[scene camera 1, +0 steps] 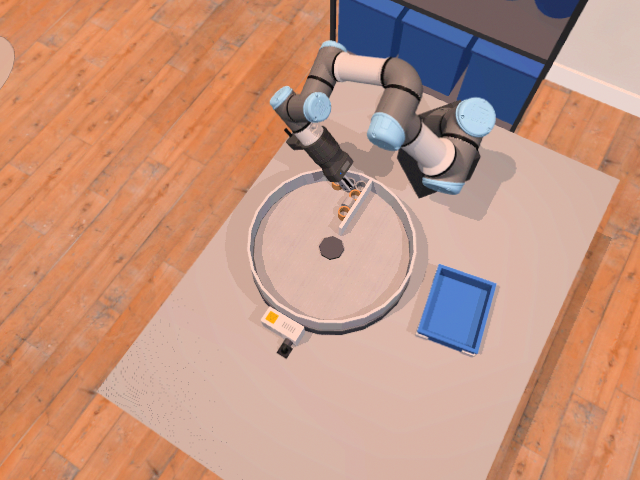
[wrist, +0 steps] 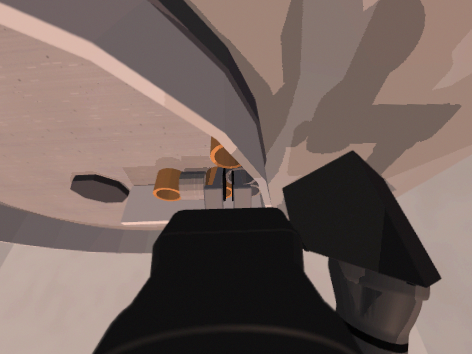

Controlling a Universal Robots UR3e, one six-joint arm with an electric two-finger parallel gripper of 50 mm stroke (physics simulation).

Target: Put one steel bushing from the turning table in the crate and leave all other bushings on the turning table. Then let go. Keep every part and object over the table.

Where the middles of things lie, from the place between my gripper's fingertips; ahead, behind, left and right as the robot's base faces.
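I can see my gripper, and it is 140 mm short of the blue crate (scene camera 1: 456, 311), 390 mm to the right of it and 50 mm above it.
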